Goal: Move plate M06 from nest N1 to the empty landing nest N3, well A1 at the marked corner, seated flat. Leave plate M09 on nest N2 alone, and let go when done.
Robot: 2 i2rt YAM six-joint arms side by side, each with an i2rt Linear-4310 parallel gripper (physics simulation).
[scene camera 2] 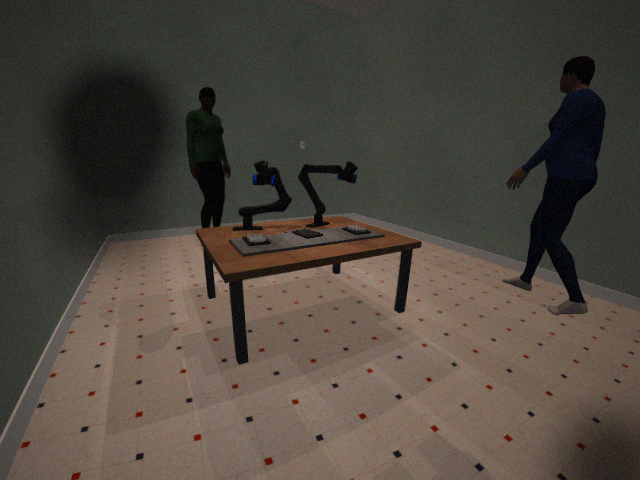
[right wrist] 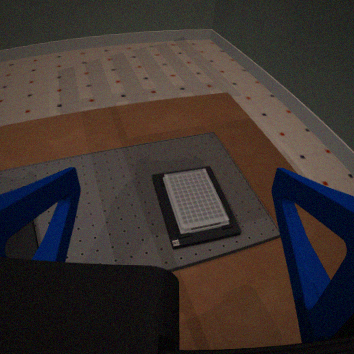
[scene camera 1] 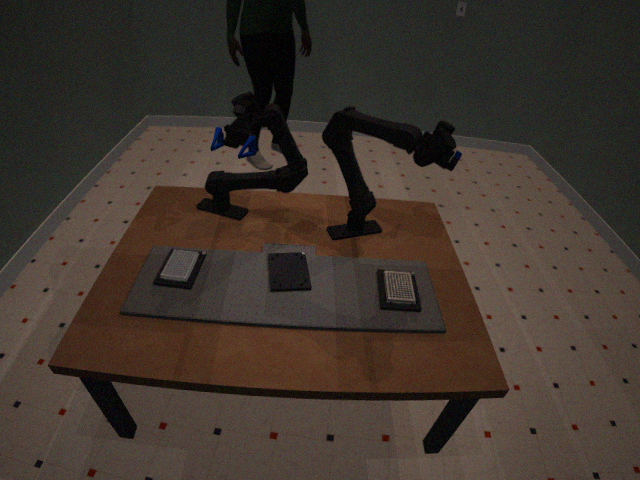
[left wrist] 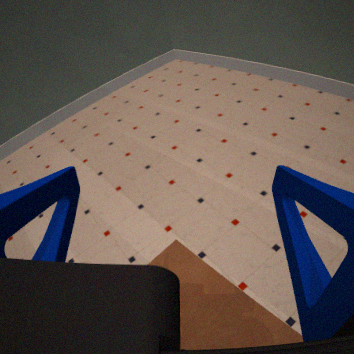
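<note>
A white well plate (scene camera 1: 180, 264) (scene camera 2: 255, 238) (right wrist: 196, 200) lies flat on a black nest (scene camera 1: 174, 283) at the left of the scene views. A second, paler-beige plate (scene camera 1: 400, 286) (scene camera 2: 356, 228) sits on another nest (scene camera 1: 400, 306) at the right. Plate and nest labels are too small to read. The empty landing nest (scene camera 1: 288, 271) (scene camera 2: 308, 233) lies between them, with a small white corner mark at its back right. My right gripper (scene camera 1: 228, 151) (scene camera 2: 263, 179) (right wrist: 175, 178) is open and empty, high above the table's back left. My left gripper (scene camera 2: 347, 177) (left wrist: 175, 176) is open and empty, high at the right, facing floor and table corner.
The nests stand on a grey perforated board (scene camera 1: 232, 307) on a wooden table (scene camera 1: 289, 356). Both arm bases stand behind the board. A person in green (scene camera 1: 268, 56) (scene camera 2: 205, 136) is behind the table; a person in blue (scene camera 2: 574, 134) is at the right.
</note>
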